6 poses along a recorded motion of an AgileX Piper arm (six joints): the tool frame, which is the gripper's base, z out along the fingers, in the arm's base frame.
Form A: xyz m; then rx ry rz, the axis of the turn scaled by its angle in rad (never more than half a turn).
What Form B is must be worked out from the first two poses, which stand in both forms.
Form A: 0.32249 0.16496 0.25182 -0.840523 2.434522 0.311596
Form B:
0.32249 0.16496 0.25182
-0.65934 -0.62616 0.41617
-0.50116 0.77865 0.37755
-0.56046 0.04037 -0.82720

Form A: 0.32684 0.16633 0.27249 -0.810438 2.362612 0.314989
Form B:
0.32684 0.16633 0.27249
-0.62378 -0.62038 0.47541
-0.47416 0.78391 0.40081
-0.62134 0.02460 -0.78315

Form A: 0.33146 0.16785 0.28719 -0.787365 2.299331 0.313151
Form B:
0.33146 0.16785 0.28719
-0.58776 -0.61525 0.52536
-0.45235 0.78830 0.41710
-0.67076 0.00751 -0.74163

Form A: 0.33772 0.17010 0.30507 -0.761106 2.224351 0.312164
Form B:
0.33772 0.17010 0.30507
-0.54098 -0.60872 0.58034
-0.42546 0.79330 0.43549
-0.72548 -0.01132 -0.68815

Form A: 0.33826 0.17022 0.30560 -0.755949 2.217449 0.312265
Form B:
0.33826 0.17022 0.30560
-0.53708 -0.60655 0.58621
-0.42107 0.79495 0.43676
-0.73092 -0.01227 -0.68235

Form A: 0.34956 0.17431 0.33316 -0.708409 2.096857 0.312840
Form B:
0.34956 0.17431 0.33316
-0.45429 -0.59080 0.66677
-0.37045 0.80596 0.46174
-0.81018 -0.03724 -0.58499

